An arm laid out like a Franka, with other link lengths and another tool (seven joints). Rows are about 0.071 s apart.
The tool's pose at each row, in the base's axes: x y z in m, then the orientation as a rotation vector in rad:
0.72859, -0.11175, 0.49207, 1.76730, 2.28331, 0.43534
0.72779, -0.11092, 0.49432, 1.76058, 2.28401, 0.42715
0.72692, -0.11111, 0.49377, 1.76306, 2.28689, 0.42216
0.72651, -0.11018, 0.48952, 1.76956, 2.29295, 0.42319
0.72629, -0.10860, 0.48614, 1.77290, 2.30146, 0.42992
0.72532, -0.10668, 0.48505, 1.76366, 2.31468, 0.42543
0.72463, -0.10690, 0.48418, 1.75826, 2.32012, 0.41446
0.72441, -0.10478, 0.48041, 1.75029, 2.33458, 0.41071
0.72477, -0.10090, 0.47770, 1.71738, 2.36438, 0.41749
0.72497, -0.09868, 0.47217, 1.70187, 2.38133, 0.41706
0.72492, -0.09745, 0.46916, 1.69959, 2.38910, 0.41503
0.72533, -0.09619, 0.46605, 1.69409, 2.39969, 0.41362
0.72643, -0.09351, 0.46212, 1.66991, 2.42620, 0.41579
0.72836, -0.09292, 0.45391, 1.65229, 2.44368, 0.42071
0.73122, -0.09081, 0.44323, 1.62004, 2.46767, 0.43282
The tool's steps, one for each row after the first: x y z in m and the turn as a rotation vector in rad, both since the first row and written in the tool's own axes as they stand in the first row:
0.00102, 0.00029, -0.00230, 0.00126, -0.00604, -0.00512
0.00105, -0.00074, -0.00211, 0.00607, -0.00593, -0.00494
0.00203, -0.00244, 0.00180, 0.01154, 0.00069, -0.00268
0.00359, -0.00350, 0.00503, 0.01450, 0.01074, -0.00254
0.00569, -0.00432, 0.00589, 0.01982, 0.01384, -0.01253
0.00564, -0.00531, 0.00644, 0.02545, 0.00995, -0.01848
0.00772, -0.00639, 0.01008, 0.03169, 0.01478, -0.02794
0.01137, -0.00615, 0.01311, 0.03164, 0.02692, -0.05599
0.01343, -0.00746, 0.01854, 0.03495, 0.03287, -0.07031
0.01462, -0.00831, 0.02145, 0.03922, 0.03623, -0.07405
0.01571, -0.00878, 0.02461, 0.04350, 0.04076, -0.08047
0.01800, -0.00859, 0.02892, 0.04775, 0.05190, -0.10229
0.01804, -0.00970, 0.03730, 0.04850, 0.06065, -0.11727
0.01929, -0.01051, 0.04846, 0.04432, 0.07325, -0.14217

